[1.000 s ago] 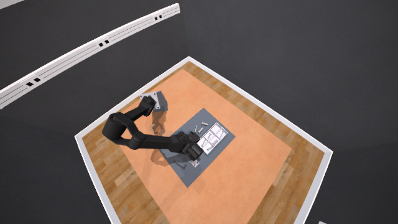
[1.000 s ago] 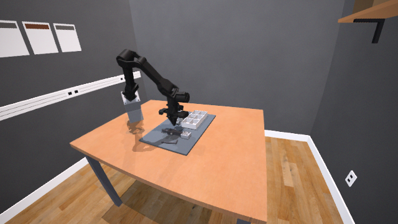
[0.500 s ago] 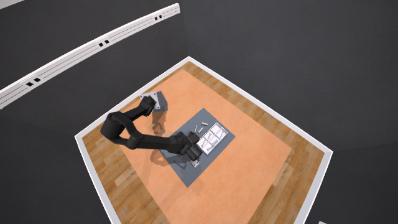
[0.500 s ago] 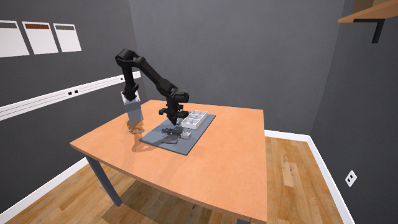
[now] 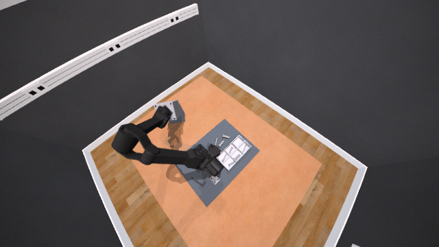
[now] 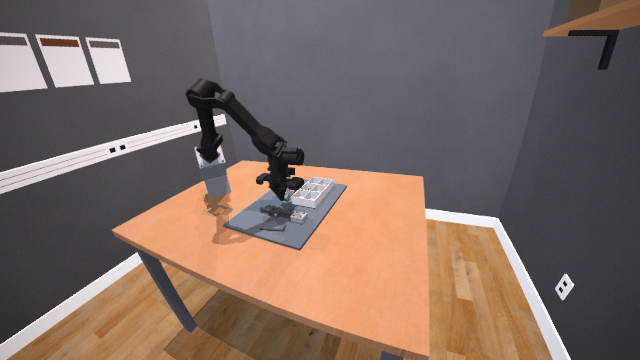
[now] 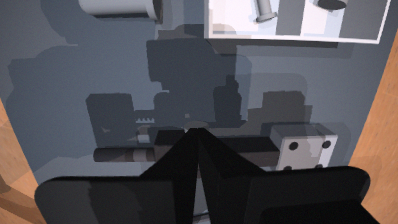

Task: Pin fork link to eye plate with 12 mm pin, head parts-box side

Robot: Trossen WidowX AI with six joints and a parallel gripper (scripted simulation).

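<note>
My gripper is now 7 cm above the dark flat bar, 4 cm to the left of it and 1 cm short of it. Also, from my hand: dark fork link (7 cm below, 3 cm to the right, 3 cm behind); grey mat (8 cm below, 6 cm to the left, 1 cm ahead); thick headed pin (8 cm to the left, 7 cm below, 4 cm behind).
</note>
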